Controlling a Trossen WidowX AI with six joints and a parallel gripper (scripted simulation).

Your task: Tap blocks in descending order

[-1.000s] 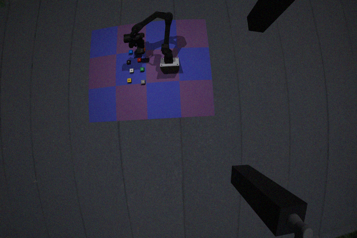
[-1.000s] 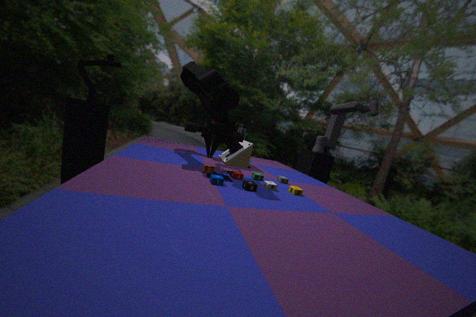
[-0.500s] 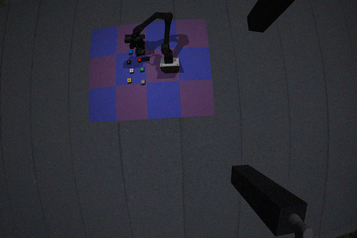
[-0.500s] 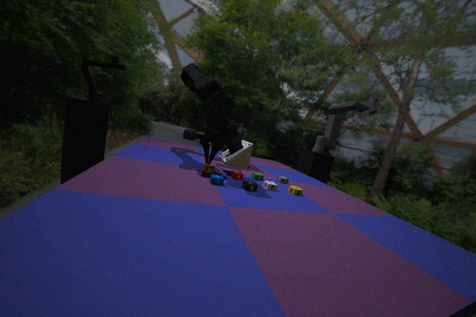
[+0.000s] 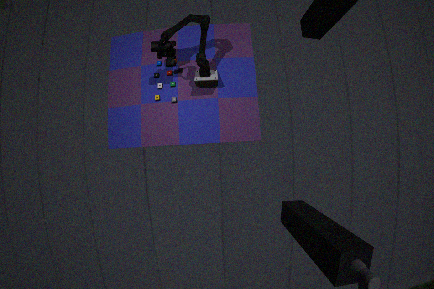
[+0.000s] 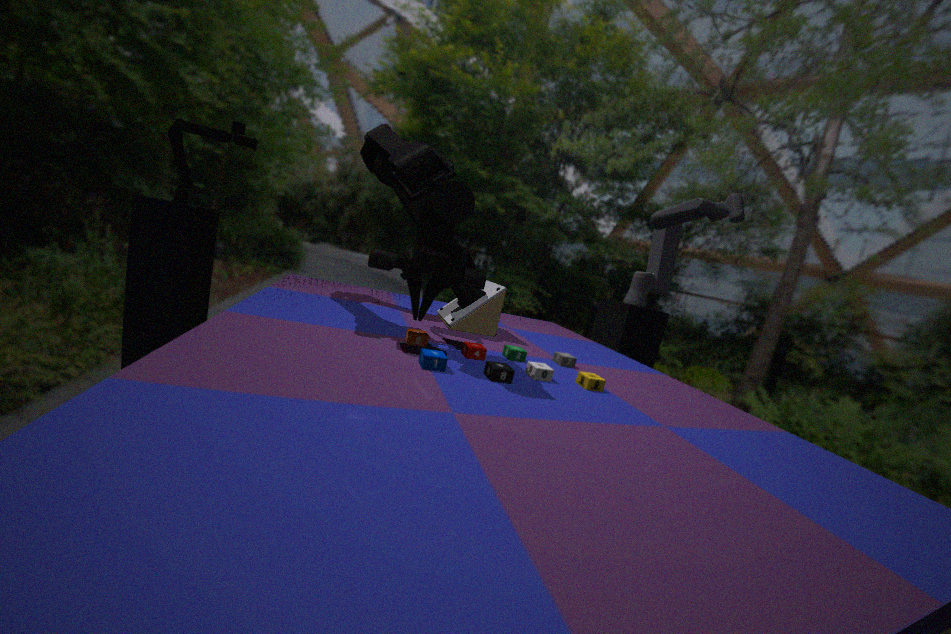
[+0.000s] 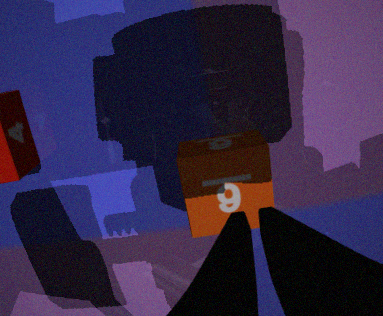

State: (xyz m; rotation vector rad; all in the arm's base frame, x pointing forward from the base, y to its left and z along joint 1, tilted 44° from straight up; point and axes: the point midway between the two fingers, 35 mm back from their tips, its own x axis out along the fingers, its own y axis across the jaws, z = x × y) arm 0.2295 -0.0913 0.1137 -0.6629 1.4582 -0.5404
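The orange block is 1 cm to the left of my gripper tip and 3 cm below it. Also, from my gripper tip: black block (12 cm ahead, 11 cm to the left, 3 cm below); red block (3 cm ahead, 10 cm to the left, 3 cm below); blue block (11 cm ahead, 2 cm to the left, 3 cm below).
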